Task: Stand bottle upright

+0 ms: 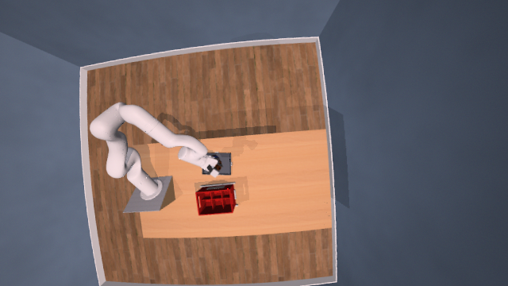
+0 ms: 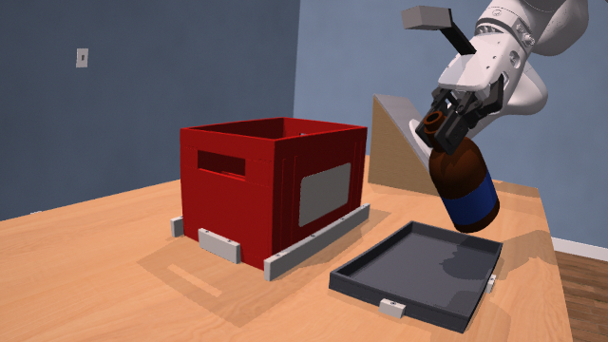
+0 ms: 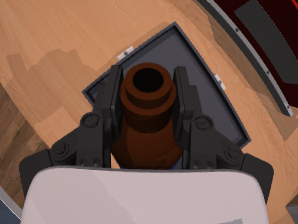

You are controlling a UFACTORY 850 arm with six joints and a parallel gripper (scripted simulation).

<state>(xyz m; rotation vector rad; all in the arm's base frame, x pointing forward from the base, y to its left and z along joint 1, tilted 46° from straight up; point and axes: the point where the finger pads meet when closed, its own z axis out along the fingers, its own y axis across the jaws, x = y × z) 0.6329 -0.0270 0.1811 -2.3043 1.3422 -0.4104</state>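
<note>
Right now my hand is 50 mm above the brown bottle, 20 mm to the right of it and 20 mm past it. From my hand the other things lie so: dark grey tray: 190 mm below, 70 mm behind, 10 mm to the left; red crate: 270 mm to the right, 120 mm below, 90 mm behind.
</note>
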